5 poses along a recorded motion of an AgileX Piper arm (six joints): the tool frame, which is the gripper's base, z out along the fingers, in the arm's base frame.
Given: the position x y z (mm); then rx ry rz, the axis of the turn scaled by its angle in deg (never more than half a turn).
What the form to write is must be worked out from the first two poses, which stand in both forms.
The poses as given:
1: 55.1 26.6 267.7 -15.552 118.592 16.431
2: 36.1 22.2 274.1 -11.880 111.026 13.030
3: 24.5 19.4 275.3 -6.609 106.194 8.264
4: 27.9 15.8 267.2 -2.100 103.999 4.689
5: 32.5 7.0 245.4 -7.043 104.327 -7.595
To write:
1:
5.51 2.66 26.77
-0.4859 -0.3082 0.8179
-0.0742 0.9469 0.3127
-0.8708 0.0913 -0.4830

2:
3.61 2.22 27.41
-0.3659 -0.2513 0.8961
-0.0370 0.9660 0.2558
-0.9299 0.0604 -0.3628

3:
2.45 1.94 27.53
-0.2828 -0.1535 0.9468
-0.0052 0.9873 0.1585
-0.9592 0.0399 -0.2800

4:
2.79 1.58 26.72
-0.2435 -0.0687 0.9675
0.0186 0.9970 0.0755
-0.9697 0.0364 -0.2415

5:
3.25 0.70 24.54
-0.2505 -0.0139 0.9680
-0.1540 0.9877 -0.0256
-0.9558 -0.1555 -0.2495

